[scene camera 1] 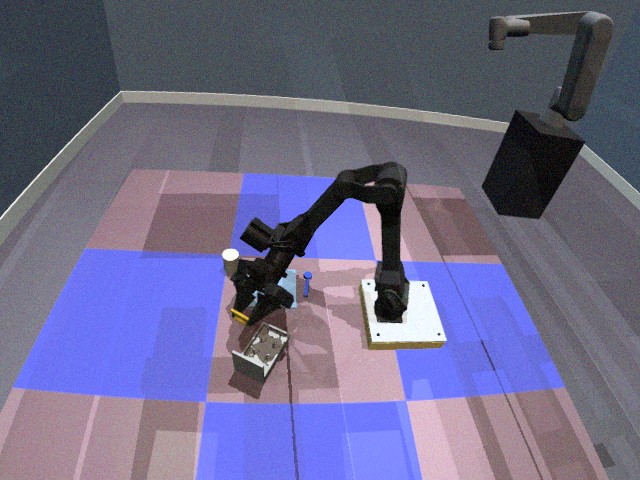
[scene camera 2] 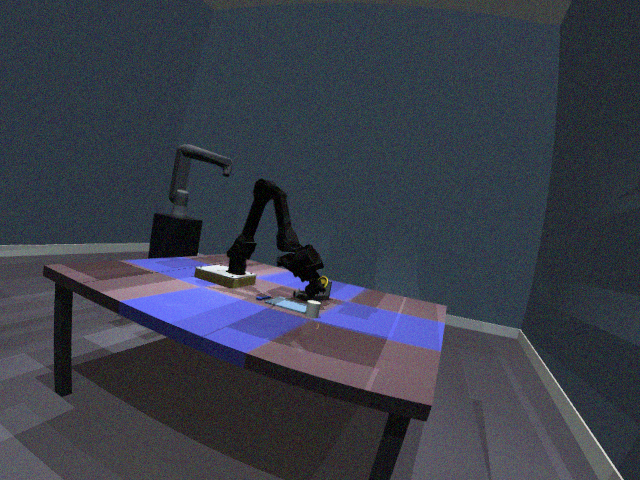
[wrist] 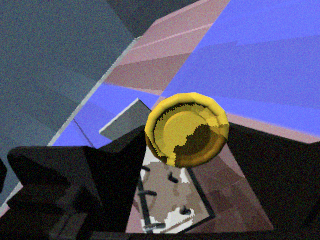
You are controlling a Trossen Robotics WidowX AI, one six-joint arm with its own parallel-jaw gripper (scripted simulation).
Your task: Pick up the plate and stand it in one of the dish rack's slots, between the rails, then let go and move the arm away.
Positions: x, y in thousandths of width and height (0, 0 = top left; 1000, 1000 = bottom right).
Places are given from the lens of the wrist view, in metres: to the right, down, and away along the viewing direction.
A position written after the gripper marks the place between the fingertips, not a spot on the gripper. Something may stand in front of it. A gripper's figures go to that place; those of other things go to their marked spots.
gripper (wrist: 577, 535): 0.02, 0.01, 0.11
yellow plate (wrist: 580, 544): 0.02, 0.01, 0.10
grey dish rack (wrist: 520, 815): 0.01, 0.09, 0.15
The marked spots on the yellow plate and the grey dish rack are 0.10 m apart.
